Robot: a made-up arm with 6 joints.
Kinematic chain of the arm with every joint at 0, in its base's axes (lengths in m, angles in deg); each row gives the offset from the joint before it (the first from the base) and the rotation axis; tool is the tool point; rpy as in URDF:
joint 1: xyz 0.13 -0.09 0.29 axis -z
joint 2: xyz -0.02 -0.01 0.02 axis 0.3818 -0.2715 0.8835
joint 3: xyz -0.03 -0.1 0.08 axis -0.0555 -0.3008 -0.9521
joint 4: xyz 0 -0.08 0.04 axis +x
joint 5: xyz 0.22 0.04 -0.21 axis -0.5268 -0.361 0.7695
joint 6: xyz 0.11 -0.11 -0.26 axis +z
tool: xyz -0.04 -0.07 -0.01 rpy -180 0 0
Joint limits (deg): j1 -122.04..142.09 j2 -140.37..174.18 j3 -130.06..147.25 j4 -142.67..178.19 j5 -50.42..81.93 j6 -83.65..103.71
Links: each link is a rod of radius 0.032 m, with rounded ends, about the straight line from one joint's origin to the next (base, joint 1, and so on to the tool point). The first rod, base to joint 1, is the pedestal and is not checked.
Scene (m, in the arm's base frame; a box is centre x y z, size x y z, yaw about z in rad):
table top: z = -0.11
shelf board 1: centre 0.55 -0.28 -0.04 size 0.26 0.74 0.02 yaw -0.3
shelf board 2: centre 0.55 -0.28 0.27 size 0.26 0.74 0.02 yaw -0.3
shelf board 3: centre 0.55 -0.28 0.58 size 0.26 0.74 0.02 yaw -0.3
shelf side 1: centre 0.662 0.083 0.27 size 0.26 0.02 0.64 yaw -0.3
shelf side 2: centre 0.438 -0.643 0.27 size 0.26 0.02 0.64 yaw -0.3
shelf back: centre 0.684 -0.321 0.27 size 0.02 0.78 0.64 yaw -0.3
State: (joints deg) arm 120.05 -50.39 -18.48 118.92 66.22 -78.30
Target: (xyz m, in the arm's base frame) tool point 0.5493 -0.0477 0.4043
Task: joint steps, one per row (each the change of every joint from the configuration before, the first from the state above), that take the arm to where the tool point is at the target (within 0.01 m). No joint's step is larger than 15 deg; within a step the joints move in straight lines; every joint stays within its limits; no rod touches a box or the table.
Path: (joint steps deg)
1: -12.09 12.27 -14.11 -3.64 -5.72 -0.10
2: -12.09 12.27 -14.12 -3.64 -5.72 -0.11
3: -12.09 12.26 -14.11 -3.64 -5.72 -0.10

